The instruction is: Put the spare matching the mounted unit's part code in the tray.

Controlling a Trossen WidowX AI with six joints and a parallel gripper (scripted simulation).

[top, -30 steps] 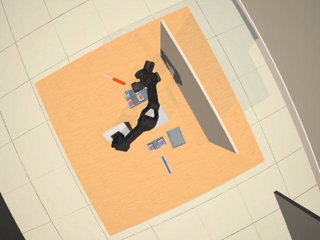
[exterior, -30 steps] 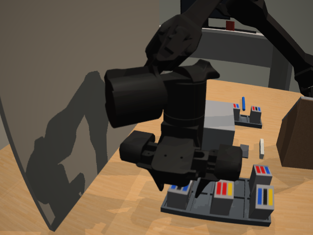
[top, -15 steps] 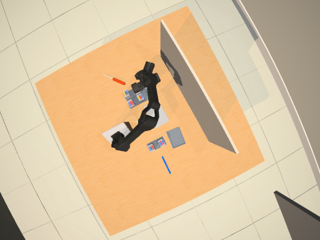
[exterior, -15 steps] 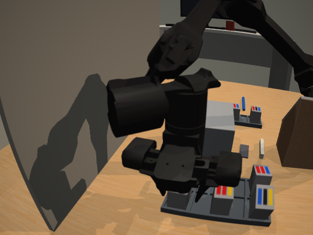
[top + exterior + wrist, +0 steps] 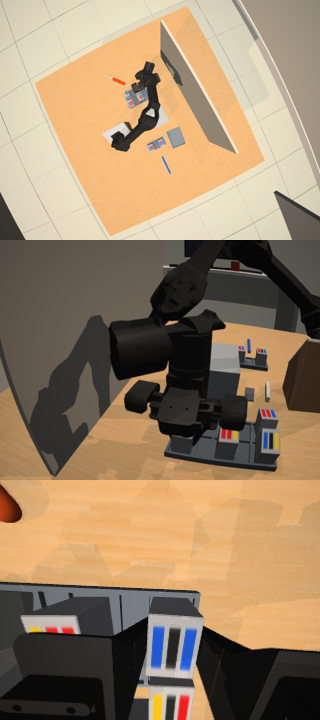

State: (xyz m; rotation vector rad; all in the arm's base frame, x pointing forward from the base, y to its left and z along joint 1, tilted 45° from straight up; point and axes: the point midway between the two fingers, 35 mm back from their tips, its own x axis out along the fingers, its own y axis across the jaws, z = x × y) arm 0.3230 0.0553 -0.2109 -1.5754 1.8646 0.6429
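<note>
The red-black-yellow spare lies 6 cm to the right of my gripper tip and 2 cm above it. Round my gripper tip: tall grey panel (18 cm ahead, 22 cm to the right, 21 cm above); grey mounted unit (5 cm behind, 19 cm to the right, 3 cm above); small rack (17 cm behind, 38 cm to the right, 1 cm below).
</note>
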